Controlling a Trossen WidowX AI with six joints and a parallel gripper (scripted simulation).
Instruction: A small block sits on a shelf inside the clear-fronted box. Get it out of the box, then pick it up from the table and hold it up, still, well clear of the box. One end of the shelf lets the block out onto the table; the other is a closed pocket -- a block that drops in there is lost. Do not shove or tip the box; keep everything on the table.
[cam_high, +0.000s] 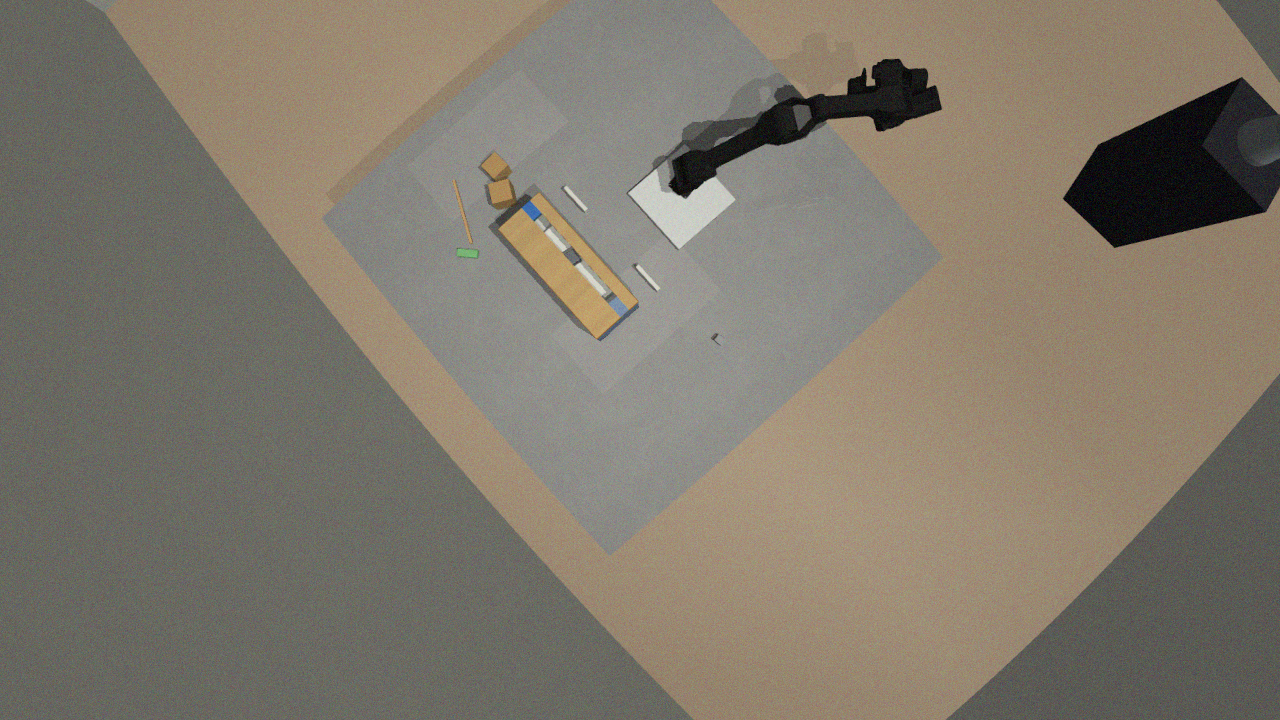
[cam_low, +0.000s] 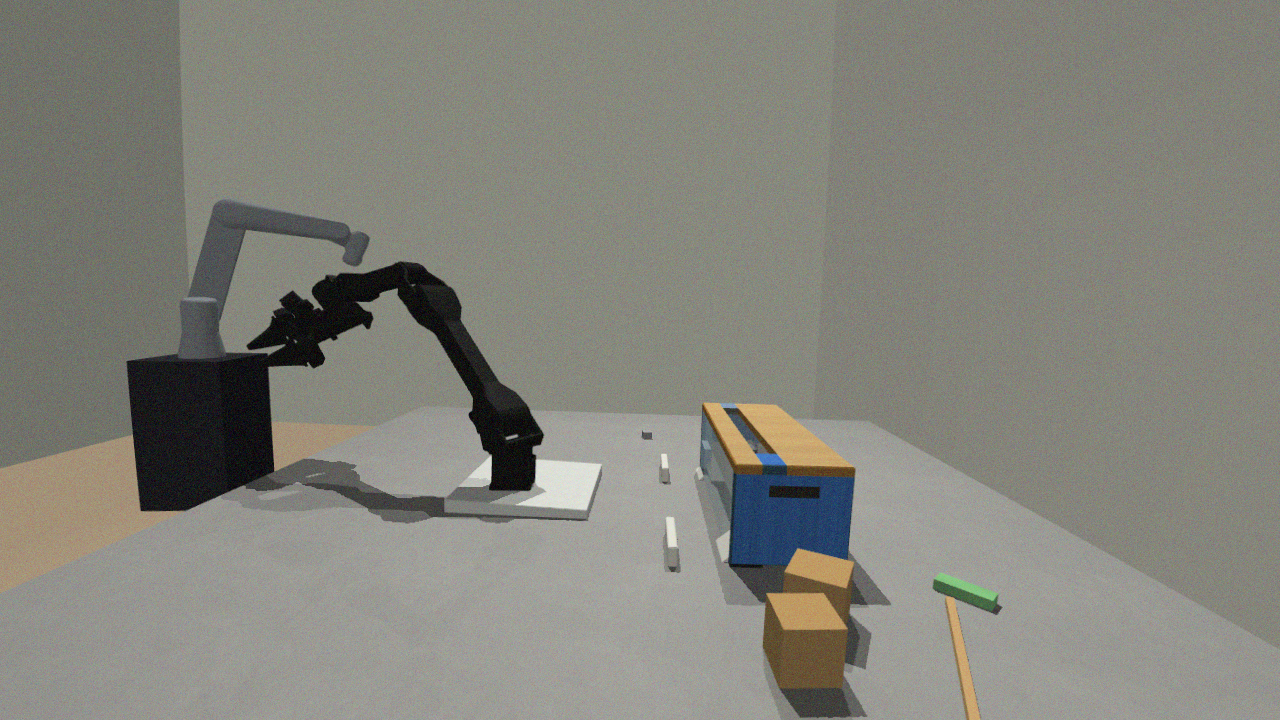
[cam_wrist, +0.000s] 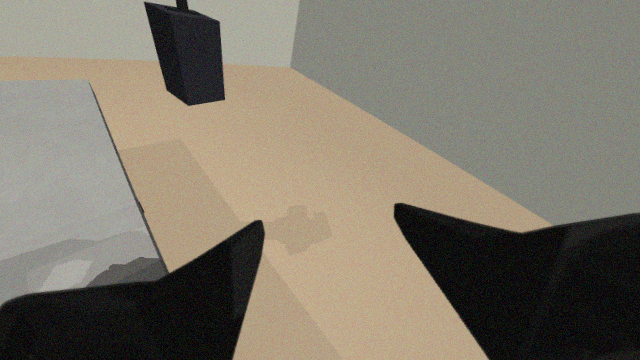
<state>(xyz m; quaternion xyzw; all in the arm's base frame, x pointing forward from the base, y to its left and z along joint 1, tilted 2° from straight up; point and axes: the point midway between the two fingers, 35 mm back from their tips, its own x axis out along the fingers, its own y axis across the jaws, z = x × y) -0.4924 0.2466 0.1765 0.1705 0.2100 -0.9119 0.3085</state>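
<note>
My gripper tip is now 860 mm short of the box, 310 mm to the left of it and 140 mm above it. From my gripper tip the other things lie so: grey block (870 mm ahead, 320 mm to the right, 110 mm below); then wooden stick (960 mm ahead, 680 mm to the right, 190 mm below).
</note>
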